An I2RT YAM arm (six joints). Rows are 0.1 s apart.
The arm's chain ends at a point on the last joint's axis. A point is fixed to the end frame.
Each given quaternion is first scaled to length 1.
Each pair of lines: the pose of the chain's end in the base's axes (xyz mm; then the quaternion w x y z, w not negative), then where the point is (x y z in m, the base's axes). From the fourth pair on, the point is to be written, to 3 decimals.
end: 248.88 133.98 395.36 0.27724 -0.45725 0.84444 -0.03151
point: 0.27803 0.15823 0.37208
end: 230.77 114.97 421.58 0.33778 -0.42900 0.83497 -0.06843
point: 0.26423 0.13764 0.40298
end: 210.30 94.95 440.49 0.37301 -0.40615 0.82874 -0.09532
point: 0.24630 0.11601 0.42499
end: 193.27 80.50 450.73 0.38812 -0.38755 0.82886 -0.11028
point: 0.231 0.100 0.437
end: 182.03 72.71 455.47 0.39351 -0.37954 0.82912 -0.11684
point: 0.220 0.092 0.442
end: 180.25 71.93 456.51 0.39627 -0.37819 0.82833 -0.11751
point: 0.218 0.091 0.443
